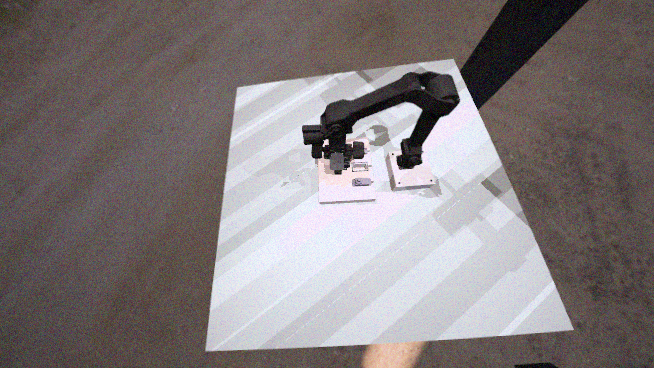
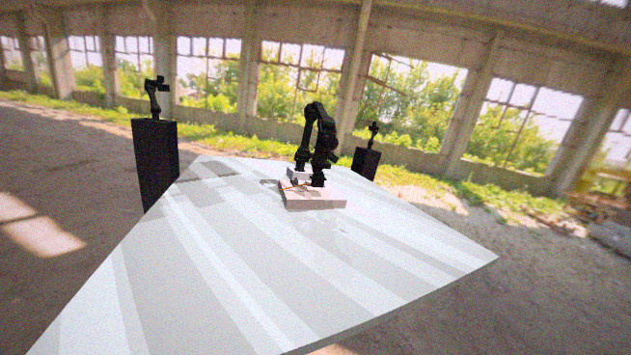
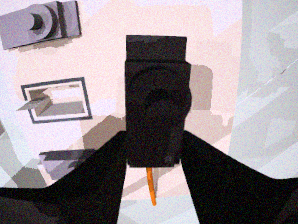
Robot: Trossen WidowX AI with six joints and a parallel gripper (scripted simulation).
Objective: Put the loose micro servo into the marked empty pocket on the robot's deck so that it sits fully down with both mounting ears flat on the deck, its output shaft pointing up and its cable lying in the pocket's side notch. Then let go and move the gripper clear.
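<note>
The deck lies 100 mm below my gripper tip and 10 mm ahead of it.
</note>
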